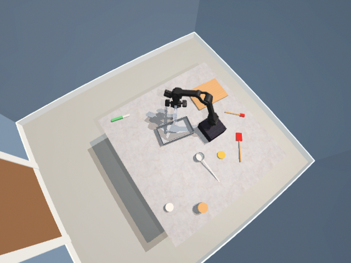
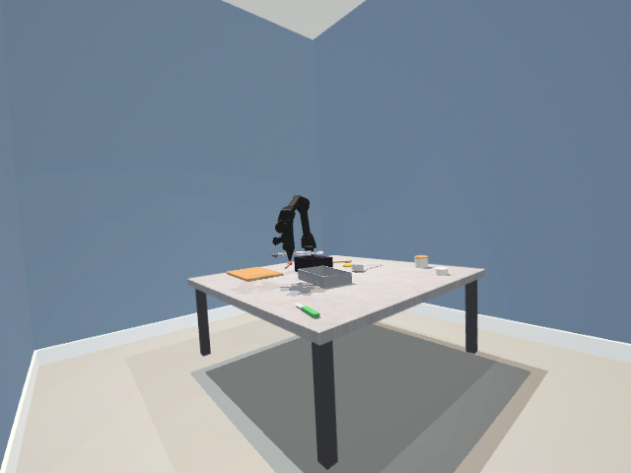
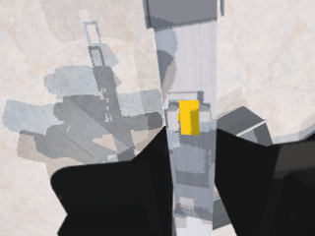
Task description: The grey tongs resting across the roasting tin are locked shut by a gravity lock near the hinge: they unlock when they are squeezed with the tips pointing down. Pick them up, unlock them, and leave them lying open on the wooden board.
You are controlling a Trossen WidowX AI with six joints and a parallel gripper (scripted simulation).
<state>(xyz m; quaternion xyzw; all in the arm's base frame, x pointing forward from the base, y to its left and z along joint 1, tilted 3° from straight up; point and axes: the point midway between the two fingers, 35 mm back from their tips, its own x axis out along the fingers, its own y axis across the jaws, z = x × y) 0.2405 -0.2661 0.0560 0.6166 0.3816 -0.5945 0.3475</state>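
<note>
Right now the wooden board is 410 mm behind my gripper tip, 120 mm below it and 60 mm to the right of it. The rest, counted from my gripper tip: yellow lock tab: 40 mm above, 20 mm to the right, 10 mm behind; then yellow disc: 550 mm to the left, 190 mm behind, 120 mm below; then grey roasting tin: 160 mm to the left, 100 mm below, 80 mm ahead.
</note>
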